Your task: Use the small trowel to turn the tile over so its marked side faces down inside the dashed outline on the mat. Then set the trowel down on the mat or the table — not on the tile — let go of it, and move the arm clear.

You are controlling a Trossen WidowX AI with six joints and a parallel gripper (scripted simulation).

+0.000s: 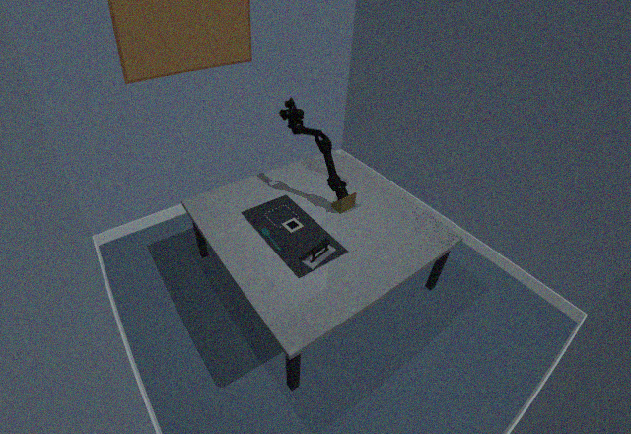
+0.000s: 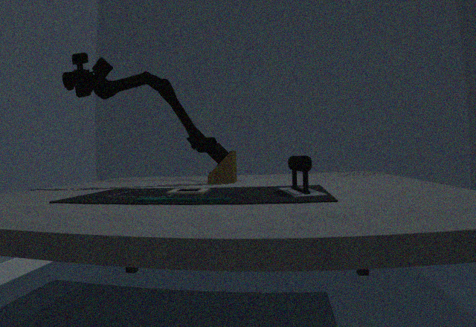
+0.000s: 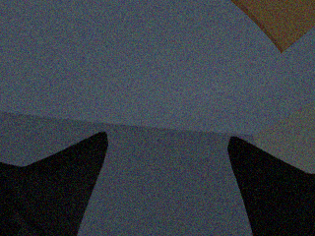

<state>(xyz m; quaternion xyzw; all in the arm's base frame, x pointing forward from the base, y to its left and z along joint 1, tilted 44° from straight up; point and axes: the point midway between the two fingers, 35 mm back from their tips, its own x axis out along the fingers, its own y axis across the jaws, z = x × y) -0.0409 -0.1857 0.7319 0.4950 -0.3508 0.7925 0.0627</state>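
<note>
Right now my gripper tip is 450 mm short of the trowel, 930 mm to the right of it and 450 mm above it. From my gripper tip the other things lie so: dark mat 440 mm ahead, 670 mm to the left, 510 mm below; tile 410 mm ahead, 640 mm to the left, 490 mm below; teal strip 580 mm ahead, 650 mm to the left, 490 mm below.
</note>
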